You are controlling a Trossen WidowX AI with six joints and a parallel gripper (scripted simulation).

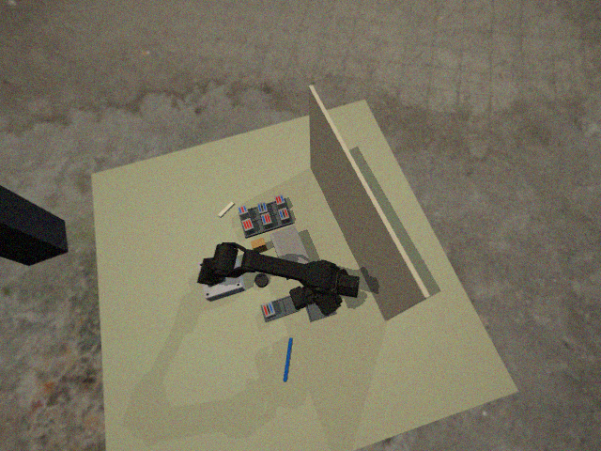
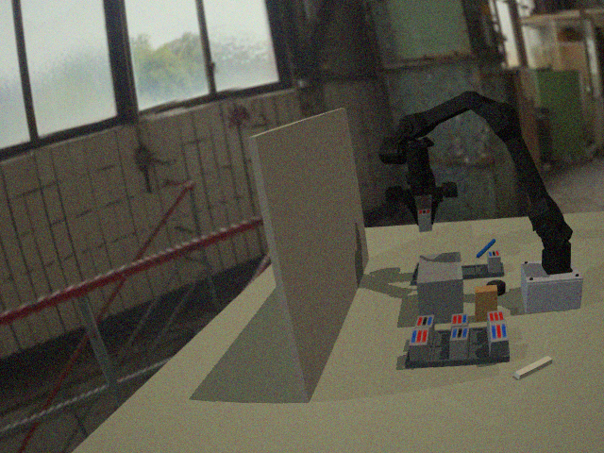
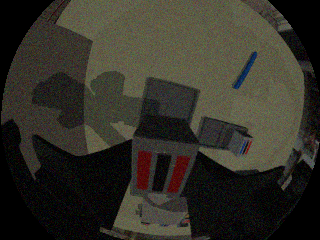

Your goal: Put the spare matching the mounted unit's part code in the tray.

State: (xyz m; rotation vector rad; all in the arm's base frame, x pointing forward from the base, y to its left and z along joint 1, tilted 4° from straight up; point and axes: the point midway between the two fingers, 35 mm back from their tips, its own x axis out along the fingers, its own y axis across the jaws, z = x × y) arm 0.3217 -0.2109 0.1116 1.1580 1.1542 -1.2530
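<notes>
The dark tray lies 130 mm below my gripper tip, 10 mm to the left of it and 10 mm behind it. Also, from my gripper tip: striped block (180 mm behind, 90 mm below, 40 mm to the left); then grey spare (20 mm above); then grey mounted unit (210 mm to the left, 80 mm below, 30 mm behind).
</notes>
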